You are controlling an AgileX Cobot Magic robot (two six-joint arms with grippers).
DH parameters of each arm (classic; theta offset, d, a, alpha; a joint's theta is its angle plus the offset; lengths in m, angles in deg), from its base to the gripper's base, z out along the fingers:
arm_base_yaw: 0 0.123 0 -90
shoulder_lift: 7.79 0 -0.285 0
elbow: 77.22 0 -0.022 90
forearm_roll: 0 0.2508 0 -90
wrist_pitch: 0 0 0.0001 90
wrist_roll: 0 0.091 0 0
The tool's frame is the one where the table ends.
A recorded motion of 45 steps. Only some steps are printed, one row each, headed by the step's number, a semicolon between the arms.
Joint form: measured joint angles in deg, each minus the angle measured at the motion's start. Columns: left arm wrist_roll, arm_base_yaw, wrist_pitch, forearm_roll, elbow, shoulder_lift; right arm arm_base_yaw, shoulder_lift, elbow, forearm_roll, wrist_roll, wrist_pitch.
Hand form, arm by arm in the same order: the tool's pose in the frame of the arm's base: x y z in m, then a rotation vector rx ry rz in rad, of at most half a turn. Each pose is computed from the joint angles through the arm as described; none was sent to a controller.
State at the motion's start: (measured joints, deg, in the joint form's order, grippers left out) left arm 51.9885 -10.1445 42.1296 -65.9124 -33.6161 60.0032; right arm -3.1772 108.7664 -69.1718 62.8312 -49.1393 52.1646
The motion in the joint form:
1: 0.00 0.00 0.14 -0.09 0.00 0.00; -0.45 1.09 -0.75 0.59 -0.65 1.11
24: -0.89 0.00 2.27 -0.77 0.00 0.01; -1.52 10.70 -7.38 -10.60 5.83 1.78
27: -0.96 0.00 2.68 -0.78 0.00 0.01; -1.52 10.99 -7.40 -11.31 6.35 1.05
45: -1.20 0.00 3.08 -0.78 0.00 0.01; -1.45 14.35 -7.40 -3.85 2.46 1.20
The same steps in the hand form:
1: 0.1746 -0.0881 0.2681 0.4082 2.2372 -0.9135; 0.3796 0.0413 0.1919 -0.1406 2.5201 1.0456
24: 0.1719 -0.0902 0.2686 0.4065 2.2490 -0.9654; 0.4018 0.0254 0.1446 -0.1362 2.7168 0.9507
27: 0.1714 -0.0906 0.2686 0.4101 2.2512 -0.9727; 0.4024 0.0242 0.1419 -0.1275 2.7261 0.9308
45: 0.1708 -0.0909 0.2686 0.4104 2.2547 -0.9811; 0.4082 0.0298 0.1243 -0.0646 2.6795 1.0466

